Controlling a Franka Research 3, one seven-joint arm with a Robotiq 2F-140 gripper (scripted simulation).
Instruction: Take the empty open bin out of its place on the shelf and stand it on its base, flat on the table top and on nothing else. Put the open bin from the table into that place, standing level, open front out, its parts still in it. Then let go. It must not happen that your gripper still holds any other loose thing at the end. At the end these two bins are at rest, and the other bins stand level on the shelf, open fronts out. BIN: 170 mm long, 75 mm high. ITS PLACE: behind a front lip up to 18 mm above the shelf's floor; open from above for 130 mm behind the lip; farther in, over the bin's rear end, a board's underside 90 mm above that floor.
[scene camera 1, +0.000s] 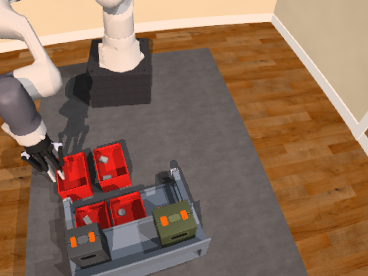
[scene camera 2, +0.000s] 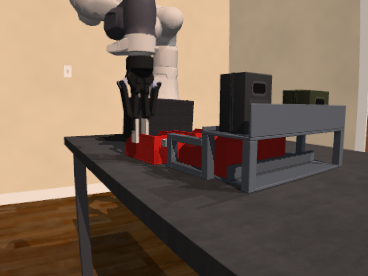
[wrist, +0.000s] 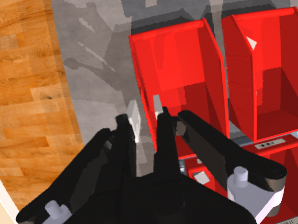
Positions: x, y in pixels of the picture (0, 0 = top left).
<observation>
My gripper shows in scene camera 1, in scene camera 2 and in the wrist view (146, 106). One and the same spot on my gripper: (scene camera 1: 43, 165) is (scene camera 2: 136, 104).
</observation>
